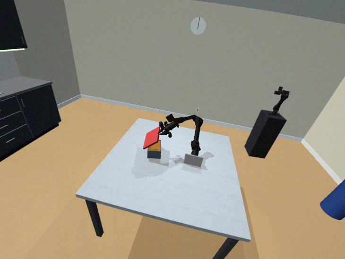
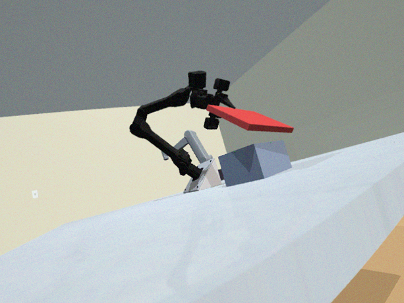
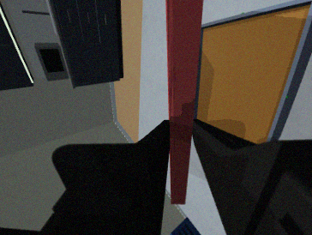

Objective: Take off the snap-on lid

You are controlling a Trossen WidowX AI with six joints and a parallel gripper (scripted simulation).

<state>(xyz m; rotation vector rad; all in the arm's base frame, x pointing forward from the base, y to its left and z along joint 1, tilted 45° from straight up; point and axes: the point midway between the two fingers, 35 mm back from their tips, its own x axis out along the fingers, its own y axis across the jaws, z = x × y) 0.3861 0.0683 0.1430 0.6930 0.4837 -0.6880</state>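
Right now my gripper tip is 60 mm short of the red lid and 50 mm above it. From my gripper tip the other things lie so: grey storage box 190 mm below, 30 mm ahead.
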